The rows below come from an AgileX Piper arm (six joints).
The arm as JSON. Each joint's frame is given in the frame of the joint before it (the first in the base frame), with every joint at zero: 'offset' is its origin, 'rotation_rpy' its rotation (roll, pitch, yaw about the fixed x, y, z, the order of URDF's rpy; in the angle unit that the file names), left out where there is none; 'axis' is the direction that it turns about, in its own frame. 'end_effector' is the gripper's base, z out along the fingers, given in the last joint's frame.
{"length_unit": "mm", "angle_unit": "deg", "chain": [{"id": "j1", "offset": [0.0, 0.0, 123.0], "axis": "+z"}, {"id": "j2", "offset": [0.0, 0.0, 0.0], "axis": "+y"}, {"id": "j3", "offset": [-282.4, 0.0, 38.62], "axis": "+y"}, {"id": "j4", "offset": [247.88, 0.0, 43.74], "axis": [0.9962, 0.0, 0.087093]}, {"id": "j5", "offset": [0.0, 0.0, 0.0], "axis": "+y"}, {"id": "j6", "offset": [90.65, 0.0, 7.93], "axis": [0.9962, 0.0, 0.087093]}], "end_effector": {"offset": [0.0, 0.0, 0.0], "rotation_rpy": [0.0, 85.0, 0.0]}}
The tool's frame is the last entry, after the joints.
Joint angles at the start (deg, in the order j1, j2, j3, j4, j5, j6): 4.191 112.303 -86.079 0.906 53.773 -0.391
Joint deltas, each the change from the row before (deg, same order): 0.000 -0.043 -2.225 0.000 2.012 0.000; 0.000 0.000 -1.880 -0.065 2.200 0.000; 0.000 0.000 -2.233 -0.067 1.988 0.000; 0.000 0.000 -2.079 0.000 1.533 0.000; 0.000 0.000 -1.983 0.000 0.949 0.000; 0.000 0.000 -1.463 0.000 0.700 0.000; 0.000 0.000 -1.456 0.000 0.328 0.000; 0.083 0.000 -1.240 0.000 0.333 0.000
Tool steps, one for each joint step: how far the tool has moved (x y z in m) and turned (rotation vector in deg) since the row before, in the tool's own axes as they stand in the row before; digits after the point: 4 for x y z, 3 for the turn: -0.0052 0.0002 -0.0088 -0.019 -0.256 -0.029; -0.0034 0.0000 -0.0073 0.037 0.320 -0.060; -0.0047 0.0000 -0.0088 0.043 -0.244 -0.061; -0.0046 0.0001 -0.0083 -0.010 -0.546 -0.024; -0.0050 0.0001 -0.0081 -0.006 -1.034 -0.024; -0.0036 0.0001 -0.0060 -0.004 -0.763 -0.018; -0.0041 0.0001 -0.0060 -0.001 -1.128 -0.018; -0.0034 0.0007 -0.0051 -0.028 -0.906 -0.093
